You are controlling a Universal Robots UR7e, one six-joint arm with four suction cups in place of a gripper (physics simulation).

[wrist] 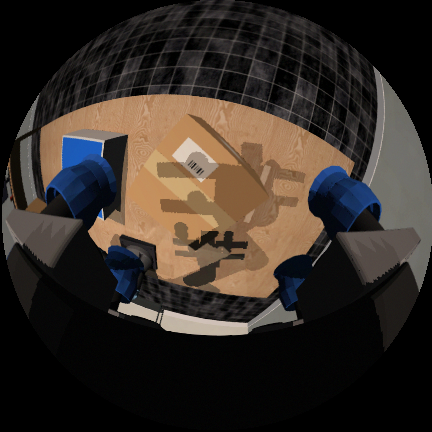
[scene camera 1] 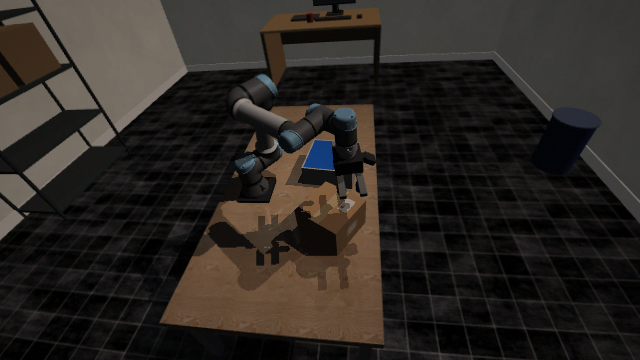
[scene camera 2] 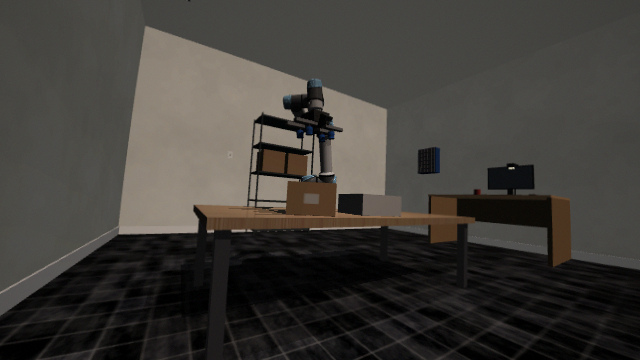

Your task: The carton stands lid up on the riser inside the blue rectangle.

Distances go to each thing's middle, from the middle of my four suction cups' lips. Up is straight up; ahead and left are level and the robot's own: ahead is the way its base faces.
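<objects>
Brown cardboard carton (scene camera 2: 303,198): my suction cup is 6 cm to the right of it, 8 cm past it and 31 cm above it. Grey riser (scene camera 2: 359,204), from my suction cup: 49 cm to the left, 4 cm behind, 33 cm below. Going by their middles, the carton is the nearest to my suction cup of the things named here.
</objects>
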